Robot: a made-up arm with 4 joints. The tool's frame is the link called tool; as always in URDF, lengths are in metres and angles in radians. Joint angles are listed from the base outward.
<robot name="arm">
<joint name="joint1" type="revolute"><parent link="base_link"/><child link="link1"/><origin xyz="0 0 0.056" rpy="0 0 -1.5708"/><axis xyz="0 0 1"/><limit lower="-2.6" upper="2.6"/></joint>
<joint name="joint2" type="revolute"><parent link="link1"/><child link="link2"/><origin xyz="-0.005 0.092 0.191" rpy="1.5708 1.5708 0"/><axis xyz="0 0 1"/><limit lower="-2.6" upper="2.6"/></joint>
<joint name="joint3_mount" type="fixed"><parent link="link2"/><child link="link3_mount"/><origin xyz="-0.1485 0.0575 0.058"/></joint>
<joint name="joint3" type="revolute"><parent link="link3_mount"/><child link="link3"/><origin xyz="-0.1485 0.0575 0.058" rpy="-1.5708 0 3.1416"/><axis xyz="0 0 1"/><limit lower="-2.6" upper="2.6"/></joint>
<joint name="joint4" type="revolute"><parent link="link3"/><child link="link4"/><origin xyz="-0.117 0.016 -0.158" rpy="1.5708 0 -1.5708"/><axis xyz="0 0 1"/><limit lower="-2.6" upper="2.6"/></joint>
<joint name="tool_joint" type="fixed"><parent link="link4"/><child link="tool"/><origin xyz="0.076 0.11 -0.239" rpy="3.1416 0 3.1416"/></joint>
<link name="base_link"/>
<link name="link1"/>
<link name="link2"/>
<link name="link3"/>
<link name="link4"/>
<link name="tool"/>
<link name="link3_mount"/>
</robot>
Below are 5 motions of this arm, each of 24 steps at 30 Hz.
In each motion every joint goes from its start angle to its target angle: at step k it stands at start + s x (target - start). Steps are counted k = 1, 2, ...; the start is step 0. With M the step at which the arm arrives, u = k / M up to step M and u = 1 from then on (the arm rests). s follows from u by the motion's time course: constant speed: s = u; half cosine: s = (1 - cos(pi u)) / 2; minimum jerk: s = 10 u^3 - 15 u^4 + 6 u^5.
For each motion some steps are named. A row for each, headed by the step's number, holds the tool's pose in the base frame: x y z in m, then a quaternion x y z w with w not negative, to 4 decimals.
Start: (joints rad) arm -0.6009 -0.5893 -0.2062 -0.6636
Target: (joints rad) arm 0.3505 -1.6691 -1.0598 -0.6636
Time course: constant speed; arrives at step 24
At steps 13, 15, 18, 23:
13: -0.2193 -0.3661 0.1569 0.3871 -0.4457 0.0499 0.8056
15: -0.1910 -0.3615 0.1189 0.4244 -0.4565 0.0407 0.7809
18: -0.1516 -0.3440 0.0675 0.4795 -0.4621 0.0192 0.7458
23: -0.1017 -0.2924 0.0001 0.5636 -0.4429 -0.0334 0.6964

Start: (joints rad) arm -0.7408 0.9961 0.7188 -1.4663
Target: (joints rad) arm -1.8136 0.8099 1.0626 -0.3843
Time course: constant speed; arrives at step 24
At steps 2, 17, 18, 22, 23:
2: 0.1381 0.1524 0.7735 0.0899 0.5365 0.0559 0.8372
17: 0.2004 0.0025 0.7262 0.2063 0.5214 -0.4923 0.6658
18: 0.1990 -0.0098 0.7220 0.2141 0.5204 -0.5219 0.6411
22: 0.1844 -0.0576 0.7043 0.2450 0.5163 -0.6266 0.5299
23: 0.1786 -0.0689 0.6997 0.2527 0.5152 -0.6491 0.4993

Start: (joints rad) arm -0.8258 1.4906 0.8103 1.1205
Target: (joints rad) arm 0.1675 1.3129 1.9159 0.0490
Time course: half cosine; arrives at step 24
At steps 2, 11, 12, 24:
2: 0.3081 0.1283 0.4286 -0.6564 0.2027 -0.7075 0.1660
11: 0.2025 0.2279 0.4332 -0.5737 0.3862 -0.6423 0.3304
12: 0.1854 0.2392 0.4363 -0.5581 0.4137 -0.6265 0.3534
24: 0.0642 0.2758 0.4794 -0.4190 0.6063 -0.4714 0.4844

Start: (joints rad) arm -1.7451 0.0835 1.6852 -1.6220
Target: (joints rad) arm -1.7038 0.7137 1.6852 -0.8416
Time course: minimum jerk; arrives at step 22
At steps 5, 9, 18, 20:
5: -0.3031 -0.0573 0.6676 0.7459 -0.0145 -0.1106 0.6567
9: -0.2079 -0.0772 0.7140 0.7358 0.1151 -0.2282 0.6271
18: 0.0404 -0.1171 0.7215 0.6139 0.4090 -0.4820 0.4727
20: 0.0547 -0.1188 0.7172 0.6023 0.4249 -0.4952 0.4598

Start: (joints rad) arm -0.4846 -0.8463 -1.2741 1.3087
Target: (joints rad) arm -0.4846 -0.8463 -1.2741 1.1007
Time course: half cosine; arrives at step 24
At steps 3, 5, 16, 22, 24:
3: -0.2984 -0.3287 0.4044 0.5182 -0.3668 -0.7240 0.2696
5: -0.2980 -0.3270 0.4043 0.5157 -0.3703 -0.7222 0.2745
16: -0.2937 -0.3096 0.4028 0.4897 -0.4042 -0.7021 0.3224
22: -0.2922 -0.3034 0.4017 0.4797 -0.4159 -0.6941 0.3393
24: -0.2921 -0.3029 0.4016 0.4790 -0.4168 -0.6935 0.3405

